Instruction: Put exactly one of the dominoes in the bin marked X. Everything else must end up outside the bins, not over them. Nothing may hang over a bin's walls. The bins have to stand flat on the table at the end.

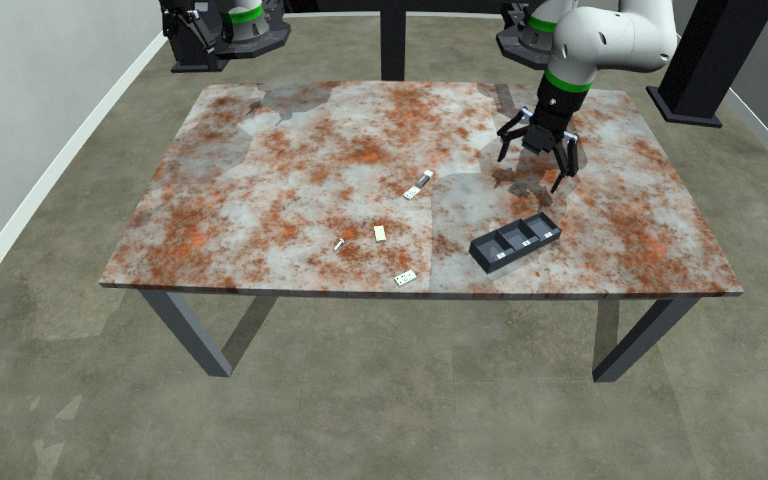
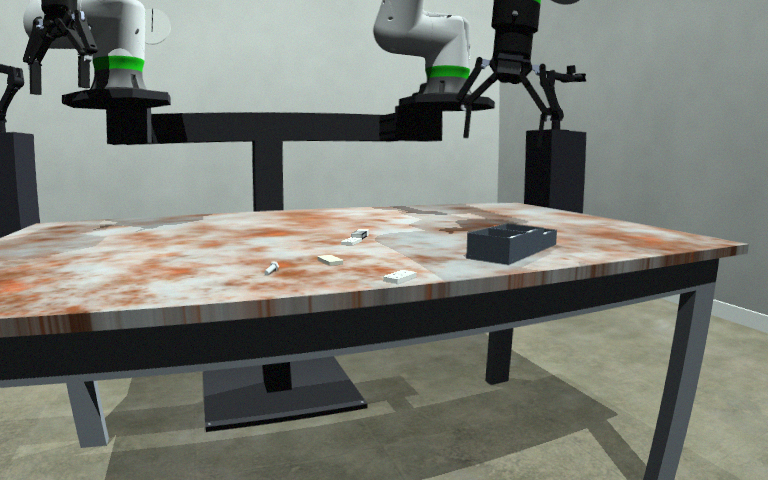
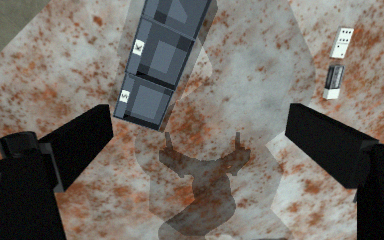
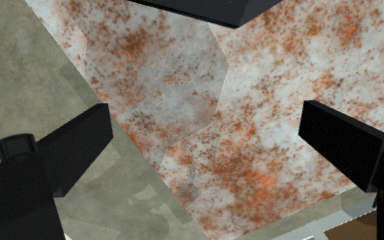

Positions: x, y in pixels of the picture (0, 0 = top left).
Scene:
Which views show my left gripper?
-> Image 1, image 2 and image 3 only.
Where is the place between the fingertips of my left gripper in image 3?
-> At 200, 120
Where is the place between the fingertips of my right gripper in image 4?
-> At 205, 119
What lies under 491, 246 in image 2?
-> A dark three-bin tray.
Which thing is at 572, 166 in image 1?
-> My left gripper.

